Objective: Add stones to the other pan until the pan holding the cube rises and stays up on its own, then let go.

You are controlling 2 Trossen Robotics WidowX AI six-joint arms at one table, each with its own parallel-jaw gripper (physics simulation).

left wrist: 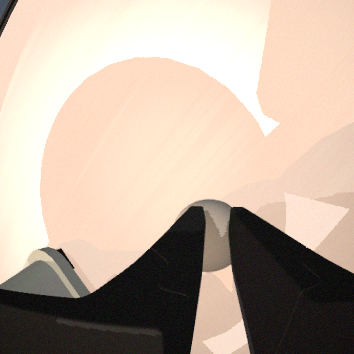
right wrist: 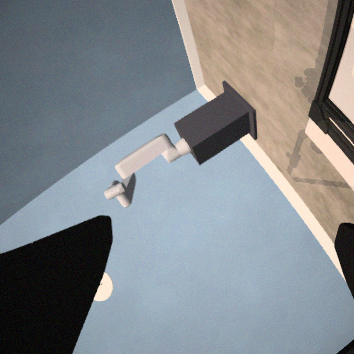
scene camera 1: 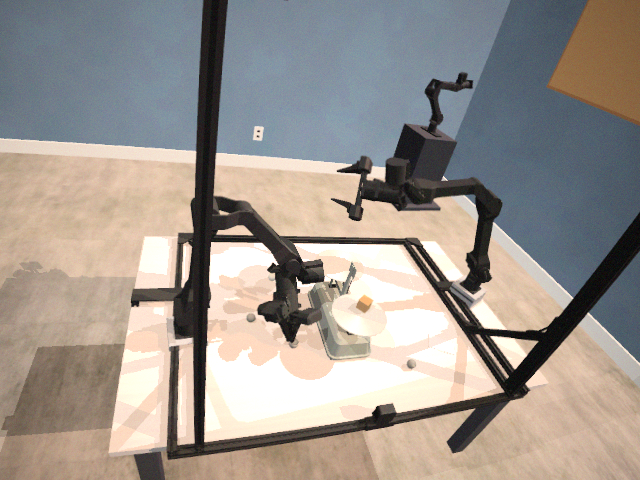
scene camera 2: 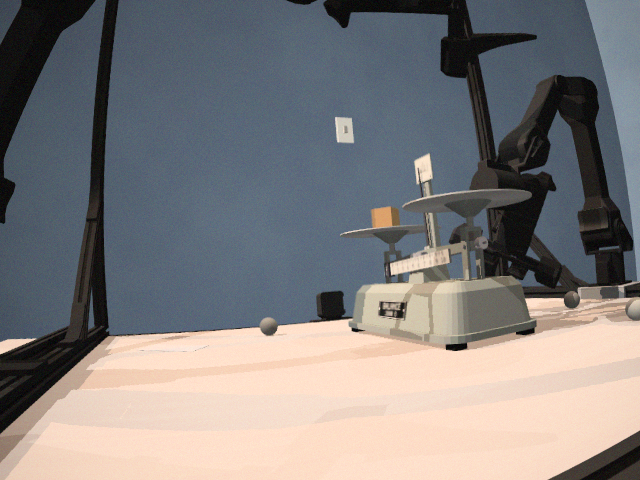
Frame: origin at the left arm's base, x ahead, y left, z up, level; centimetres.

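Where they show: left gripper, fingertip midpoint: [left wrist: 215, 218] [scene camera 1: 290, 341]; right gripper, fingertip midpoint: [right wrist: 230, 233] [scene camera 1: 333, 185]; left arm's base, origin of the base link: [scene camera 1: 186, 328] [scene camera 2: 611, 284]; right arm's base, origin of the base link: [scene camera 1: 470, 286].
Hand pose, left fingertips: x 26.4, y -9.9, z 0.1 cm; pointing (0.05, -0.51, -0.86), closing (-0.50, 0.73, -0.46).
Note:
Each offset is from my left fingertips to the top centre of the thing. "spot": to the spot under its first point.
An orange cube {dx +18.3, dy -2.0, dz +15.1 cm} [scene camera 1: 364, 303] [scene camera 2: 385, 217] sits on one pale pan {dx +16.2, dy -3.9, dz +12.1 cm} [scene camera 1: 354, 322] [scene camera 2: 356, 234] of a grey-green balance [scene camera 1: 346, 347] [scene camera 2: 480, 304]. That pan is low. The other pan {spot: dx +17.2, dy +20.1, dz +13.2 cm} [scene camera 2: 509, 195] is empty and high in scene camera 2. My left gripper [scene camera 1: 291, 339] [left wrist: 215, 218] points down beside the balance, shut on a grey stone {dx +1.2, dy +0.0, dz +0.4 cm} [scene camera 1: 294, 344] [left wrist: 216, 250]; the fingers cover the stone's sides. The stone is at or close above the table. My right gripper [scene camera 1: 335, 185] [right wrist: 230, 233] is open and empty, high above the far side of the table.
Other stones lie on the table: one {dx -8.3, dy +11.4, dz +0.5 cm} [scene camera 1: 250, 317] [scene camera 2: 571, 299] left of my left gripper, one {dx +2.9, dy +27.7, dz +0.5 cm} [scene camera 1: 271, 277] [scene camera 2: 633, 308] behind it, partly hidden, and one {dx +32.3, dy -14.7, dz +0.5 cm} [scene camera 1: 411, 363] [scene camera 2: 268, 326] at the front right. The balance's upright pointer plate {spot: dx +16.5, dy +4.9, dz +18.8 cm} [scene camera 1: 352, 273] [scene camera 2: 422, 168] rises between the pans. Dark frame posts [scene camera 1: 206, 129] stand around.

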